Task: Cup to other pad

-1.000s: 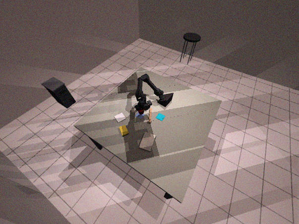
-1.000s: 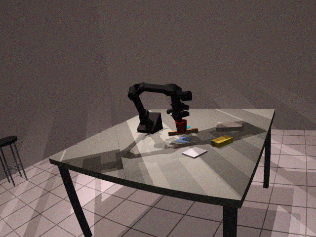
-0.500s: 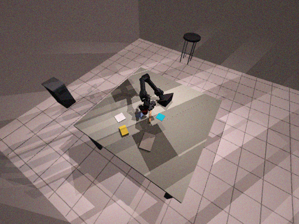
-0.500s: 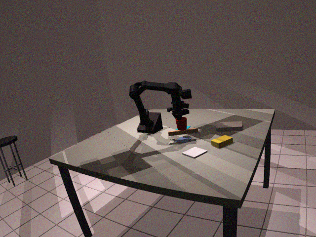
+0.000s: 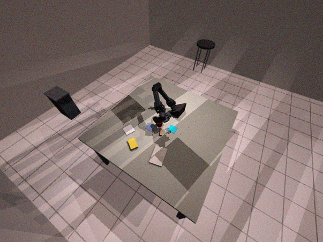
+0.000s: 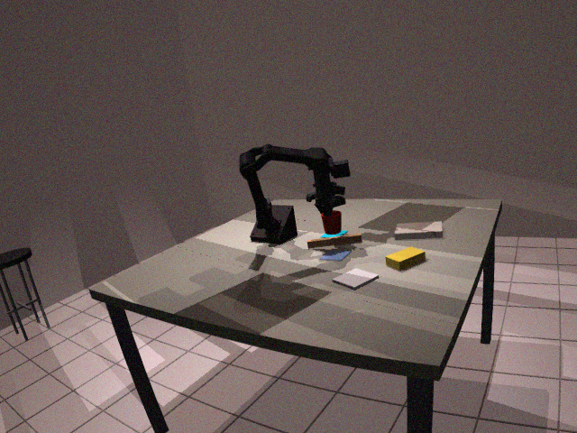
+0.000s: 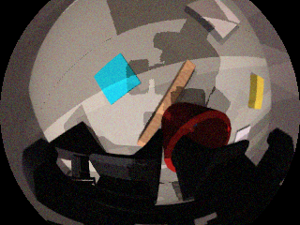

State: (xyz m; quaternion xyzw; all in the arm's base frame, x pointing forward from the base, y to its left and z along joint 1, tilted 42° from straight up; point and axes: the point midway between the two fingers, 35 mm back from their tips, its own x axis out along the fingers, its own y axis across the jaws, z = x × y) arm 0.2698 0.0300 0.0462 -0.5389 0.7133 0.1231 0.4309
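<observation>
Right now my gripper tip is 110 mm to the right of the cyan pad, 100 mm above it and 50 mm past it. From my gripper tip the other things lie so: blue pad 100 mm to the right, 100 mm below, 70 mm ahead; then dark red cup 30 mm ahead, 20 mm to the right; then thin wooden bar 90 mm below, 10 mm to the left, 10 mm ahead.
</observation>
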